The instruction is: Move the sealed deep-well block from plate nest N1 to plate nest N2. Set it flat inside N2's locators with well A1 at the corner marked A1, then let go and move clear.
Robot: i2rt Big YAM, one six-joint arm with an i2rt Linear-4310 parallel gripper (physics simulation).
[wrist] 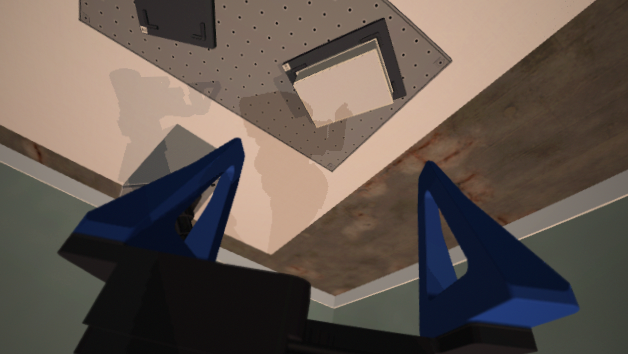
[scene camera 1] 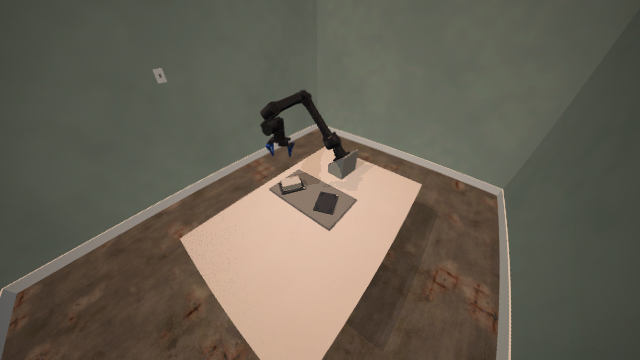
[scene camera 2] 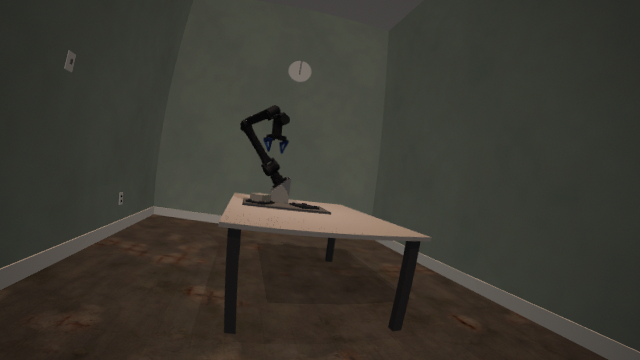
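Pixels of known places: gripper, fingertip midpoint: [wrist: 330, 157] [scene camera 1: 281, 156] [scene camera 2: 275, 152]; arm's base, link origin: [scene camera 1: 341, 157] [scene camera 2: 280, 183].
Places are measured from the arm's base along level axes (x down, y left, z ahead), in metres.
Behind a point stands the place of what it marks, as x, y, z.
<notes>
The pale sealed block [scene camera 1: 291, 181] {0.063, -0.134, 0.389} [scene camera 2: 260, 197] {0.079, -0.145, 0.457} [wrist: 345, 87] {0.063, -0.139, 0.397} sits on one dark plate nest [scene camera 1: 292, 191] {0.109, -0.095, 0.422} [wrist: 389, 55] {0.105, -0.167, 0.458} and looks flat. The other dark nest [scene camera 1: 326, 202] {0.105, 0.143, 0.351} [scene camera 2: 305, 205] {0.106, 0.145, 0.352} [wrist: 180, 22] {0.105, 0.108, 0.305} is empty, with corner locators visible in the wrist view. Each nest has a small white corner tag, at the empty nest a tag [wrist: 144, 30] {0.105, 0.156, 0.256} and at the block's nest a tag [wrist: 286, 66] {0.105, -0.057, 0.348}; their writing is too small to read. My gripper [scene camera 1: 281, 155] {-0.191, -0.092, 0.467} [scene camera 2: 275, 151] {-0.191, -0.092, 0.467} [wrist: 330, 157] {-0.191, -0.092, 0.467} is open and empty. It hangs high above the table, on the block's side, well apart from the block.
Both nests stand on a grey perforated baseplate [scene camera 1: 345, 201] {0.117, 0.223, 0.256} [scene camera 2: 325, 212] {0.121, 0.244, 0.492} [wrist: 240, 65] {0.117, 0.005, 0.295} on the pale table [scene camera 1: 280, 270] {0.130, 0.247, 0.815} [scene camera 2: 350, 222] {0.130, 0.313, 0.761}. The arm's grey angled base mount [scene camera 1: 343, 166] {0.014, 0.066, 0.071} [scene camera 2: 281, 193] {0.066, 0.010, 0.079} stands behind the baseplate. The table's edge runs near the block's side of the baseplate.
</notes>
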